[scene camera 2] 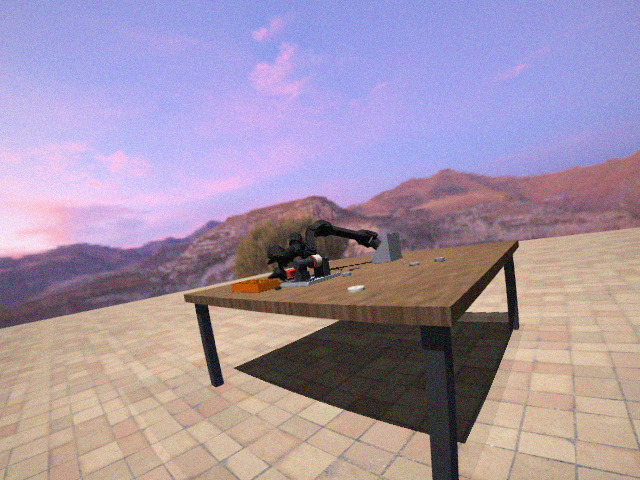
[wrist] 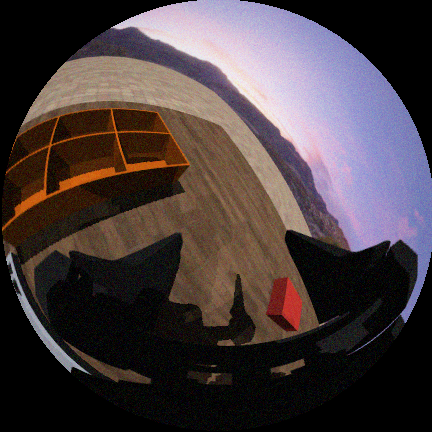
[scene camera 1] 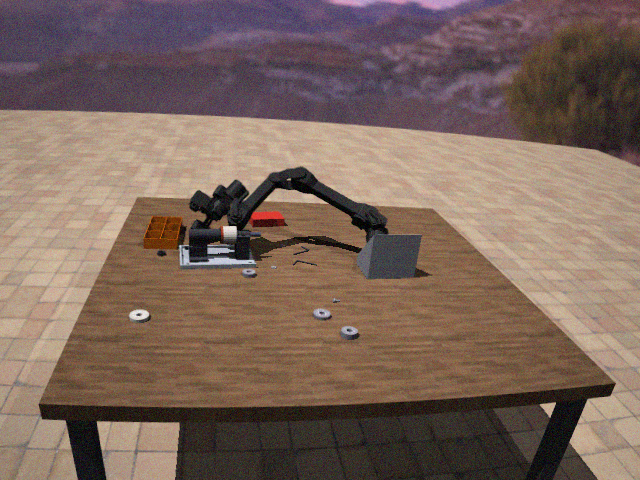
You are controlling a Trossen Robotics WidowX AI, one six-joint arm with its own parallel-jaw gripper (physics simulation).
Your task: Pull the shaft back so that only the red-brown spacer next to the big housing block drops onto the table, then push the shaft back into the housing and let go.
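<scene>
The housing block is the black block at the left end of a light grey baseplate. A dark cylinder runs right from it. A thin red-brown spacer shows at the left of a white ring. Right of them stands a black post; the blue-grey shaft sticks out beyond it. My gripper is open and empty, pointing down behind the housing end in the first scene view. Its fingers are apart from the shaft. The shaft and spacer do not show in the wrist view.
An orange divided tray stands left of the baseplate. A red block lies behind it. A grey wedge hides the arm's base. Several loose rings, hex keys and small screws lie toward the front and right.
</scene>
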